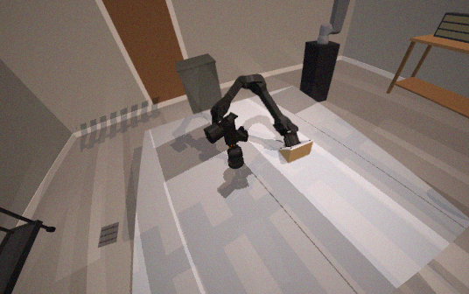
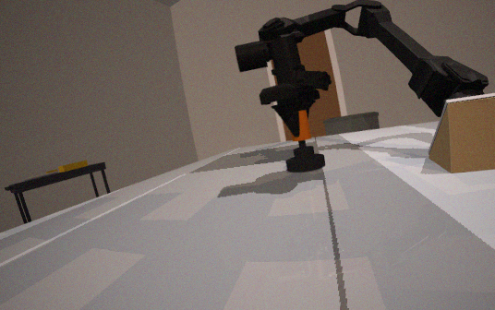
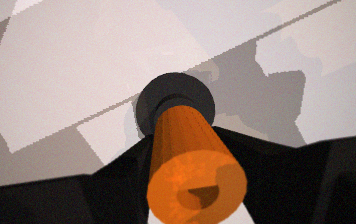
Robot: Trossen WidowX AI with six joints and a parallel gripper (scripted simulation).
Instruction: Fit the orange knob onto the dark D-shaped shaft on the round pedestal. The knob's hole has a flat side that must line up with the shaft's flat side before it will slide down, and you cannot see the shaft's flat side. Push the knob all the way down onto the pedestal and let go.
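The orange knob is 2 cm above my gripper tip. Round my gripper tip: round pedestal 4 cm below.
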